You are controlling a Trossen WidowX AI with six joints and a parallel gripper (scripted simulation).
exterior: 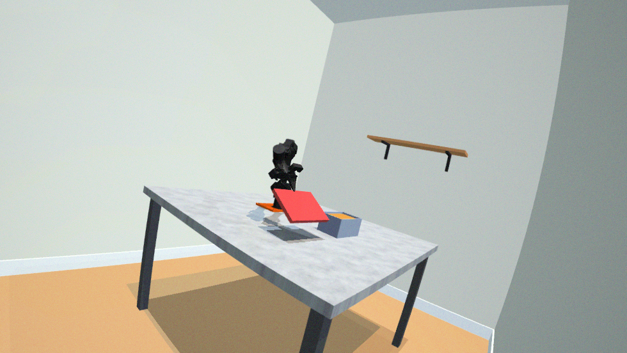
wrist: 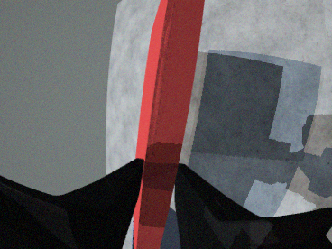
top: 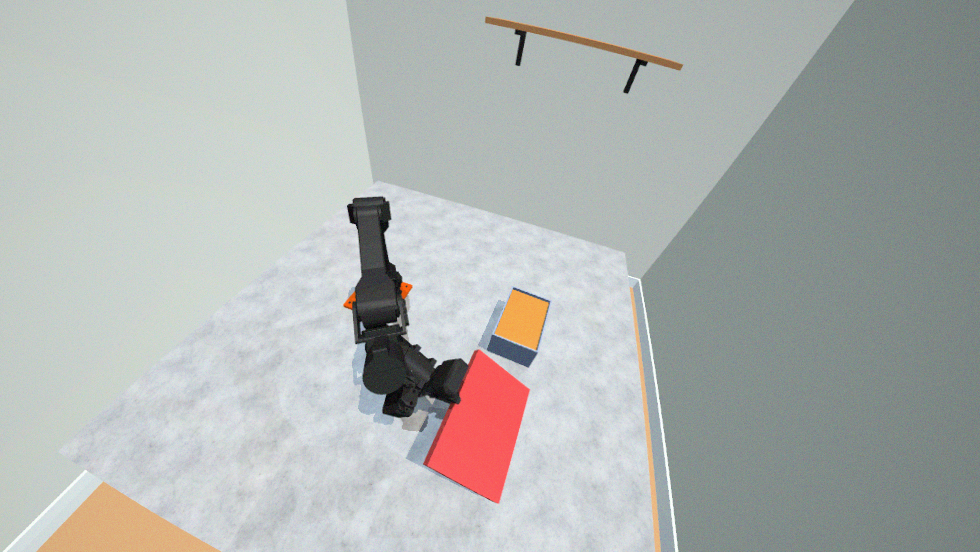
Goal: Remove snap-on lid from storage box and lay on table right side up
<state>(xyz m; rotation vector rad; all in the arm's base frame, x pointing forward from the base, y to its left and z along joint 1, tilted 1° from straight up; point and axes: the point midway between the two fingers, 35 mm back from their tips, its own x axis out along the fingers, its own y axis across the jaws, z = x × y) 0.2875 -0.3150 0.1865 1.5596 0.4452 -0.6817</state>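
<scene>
Right now my gripper tip is 7 cm short of the red lid, 1 cm to the left of it and 4 cm above it. Also, from my gripper tip: storage box 12 cm ahead, 31 cm to the left, 13 cm below.
</scene>
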